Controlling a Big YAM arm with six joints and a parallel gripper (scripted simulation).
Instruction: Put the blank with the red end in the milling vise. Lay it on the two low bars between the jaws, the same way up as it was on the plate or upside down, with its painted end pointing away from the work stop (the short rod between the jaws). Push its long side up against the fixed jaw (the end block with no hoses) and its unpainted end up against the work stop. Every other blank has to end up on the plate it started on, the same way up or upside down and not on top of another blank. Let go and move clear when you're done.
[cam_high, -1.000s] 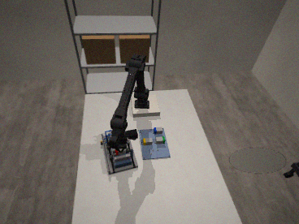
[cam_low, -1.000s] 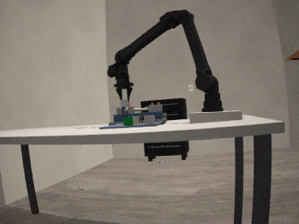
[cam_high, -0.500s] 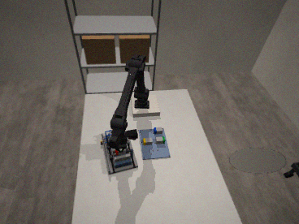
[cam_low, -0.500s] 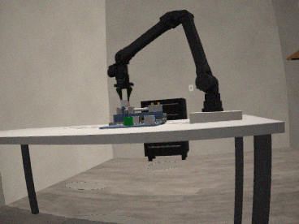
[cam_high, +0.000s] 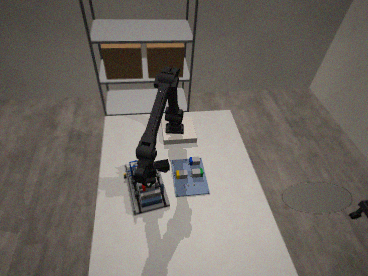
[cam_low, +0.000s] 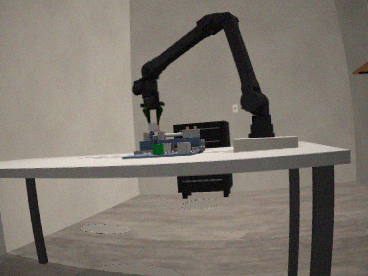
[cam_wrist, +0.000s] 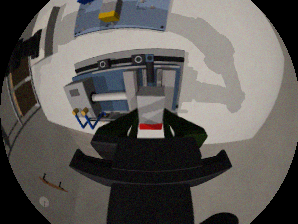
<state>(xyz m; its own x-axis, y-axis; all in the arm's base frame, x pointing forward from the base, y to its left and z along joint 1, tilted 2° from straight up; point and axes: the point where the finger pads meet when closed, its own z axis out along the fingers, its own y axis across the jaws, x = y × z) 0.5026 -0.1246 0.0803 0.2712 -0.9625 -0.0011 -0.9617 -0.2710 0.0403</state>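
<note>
Right now the red-ended blank is 20 mm below my hand. The rest, counted from my hand: yellow-ended blank (140 mm behind, 180 mm to the left, 110 mm below); then green-ended blank (160 mm behind, 260 mm to the left, 110 mm below); then blue plate (150 mm behind, 220 mm to the left, 130 mm below).
</note>
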